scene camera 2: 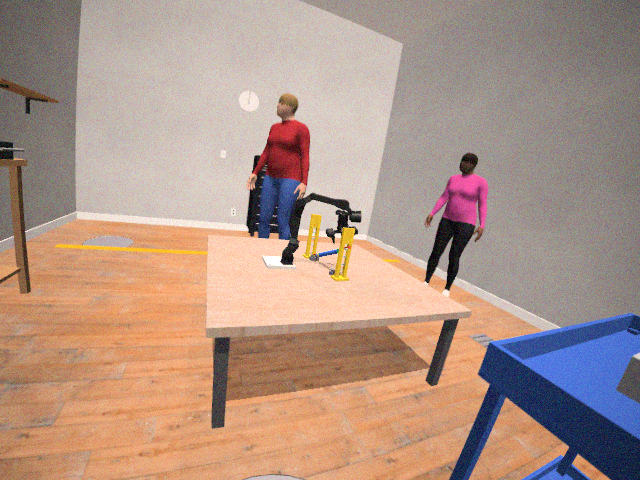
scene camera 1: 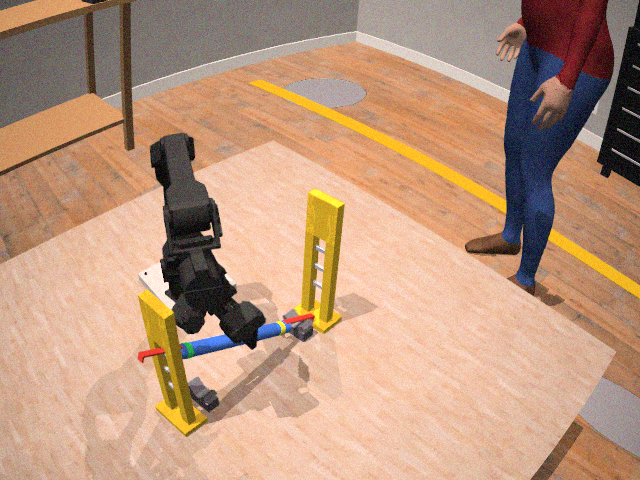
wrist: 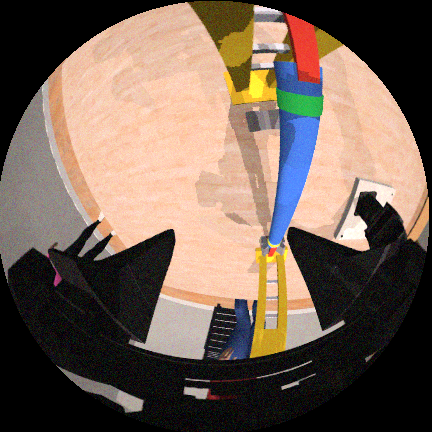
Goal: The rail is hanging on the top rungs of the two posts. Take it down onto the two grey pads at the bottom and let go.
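Where they show: gripper, fingertip midpoint: (wrist: 233, 234); arm's base at its link origin: (scene camera 2: 286, 263) (wrist: 365, 202).
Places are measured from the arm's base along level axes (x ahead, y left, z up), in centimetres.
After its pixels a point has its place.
The rail (scene camera 1: 214, 345) @[y -13.2, x 25.0, z 12.1 cm] (scene camera 2: 328, 253) @[y -9.1, x 22.9, z 9.1 cm] (wrist: 297, 160) @[y -14.5, x 24.1, z 13.3 cm] is blue with green and yellow bands and red end hooks. It slopes. Its green-banded end is held up at the near post (scene camera 1: 157, 317) @[y -24.6, x 25.4, z 27.1 cm] (scene camera 2: 348, 236) @[y -24.5, x 23.8, z 23.9 cm], its hook passing through at upper-rung height. Its yellow-banded end is low at the foot of the far post (scene camera 1: 324, 219) @[y 15.4, x 25.8, z 24.4 cm] (scene camera 2: 314, 223) @[y 15.7, x 24.0, z 22.5 cm] (wrist: 270, 342) @[y 15.5, x 24.7, z 22.9 cm], at the far grey pad (scene camera 1: 303, 331) @[y 9.3, x 27.3, z 0.7 cm]; exact contact is unclear. The near grey pad (scene camera 1: 206, 397) @[y -18.3, x 26.6, z 2.4 cm] (wrist: 262, 121) @[y -17.1, x 24.8, z 1.0 cm] lies below the raised end. My gripper (scene camera 1: 221, 331) (wrist: 233, 234) @[y -10.8, x 29.3, z 16.1 cm] is open and empty above the rail, which lies nearer the right finger in the wrist view.
The arm's white base plate (scene camera 1: 152, 281) @[y -2.7, x -8.3, z 0.1 cm] (scene camera 2: 273, 263) @[y -0.8, x -8.5, z 0.2 cm] (wrist: 352, 212) @[y 2.5, x 3.6, z 0.0 cm] is on the wooden table (scene camera 1: 439, 335) @[y 29.1, x 49.3, z -1.7 cm] (scene camera 2: 310, 304) @[y -49.2, x -8.6, z -1.7 cm], behind the rail. The near post's yellow foot (scene camera 1: 187, 426) @[y -25.0, x 27.4, z -0.6 cm] stands beside the near pad. A person in red (scene camera 2: 287, 149) stands beyond the table. A blue cart (scene camera 2: 563, 400) is off the table.
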